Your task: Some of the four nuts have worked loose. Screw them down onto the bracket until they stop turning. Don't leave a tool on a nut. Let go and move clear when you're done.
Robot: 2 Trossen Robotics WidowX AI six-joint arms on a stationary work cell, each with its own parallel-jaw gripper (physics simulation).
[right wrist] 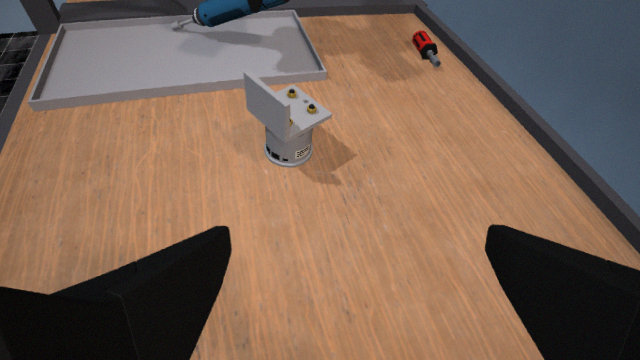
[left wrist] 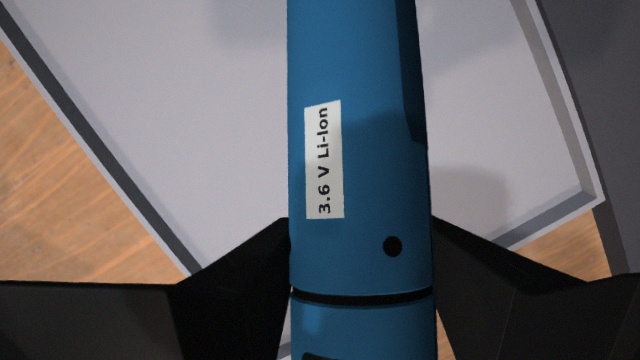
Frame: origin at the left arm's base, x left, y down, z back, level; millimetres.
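Seen in the pictures: left gripper, fingertip midpoint: (right wrist: 259, 6) (left wrist: 356, 229); right gripper, fingertip midpoint: (right wrist: 357, 238).
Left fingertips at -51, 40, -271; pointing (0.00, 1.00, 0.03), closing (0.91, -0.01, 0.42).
Note:
Pixels of each thing's top centre, then the offset from my left fingertips to it, as dx, dy, dz. "spot": a spot on its surface instead.
- blue electric screwdriver, surface spot: (left wrist: 357, 190) spot: -12, -26, +20
- shallow grey tray, top centre: (right wrist: 186, 45) -99, +59, +74
- red-handled tool, top centre: (right wrist: 430, 42) +210, +46, -220
A blue electric screwdriver (left wrist: 357, 190) (right wrist: 225, 11) with a socket tip is held over the grey tray. My left gripper (left wrist: 356, 229) is shut on its body. In the right wrist view a grey angled bracket (right wrist: 267, 106) stands on a round grey base (right wrist: 289, 145). Brass nuts show on its flat plate: one nut (right wrist: 291, 93) at the back, another nut (right wrist: 312, 108) at the right, and a third partly hidden by the upright flange. The fourth is hidden. No tool is on the nuts that show. My right gripper (right wrist: 357, 238) is open and empty, in front of the bracket.
The shallow grey tray (left wrist: 165, 150) (right wrist: 125, 55) lies at the back left in the right wrist view. A red-handled tool (right wrist: 423, 43) with a grey tip lies at the back right, near the table's dark raised edge (right wrist: 505, 102).

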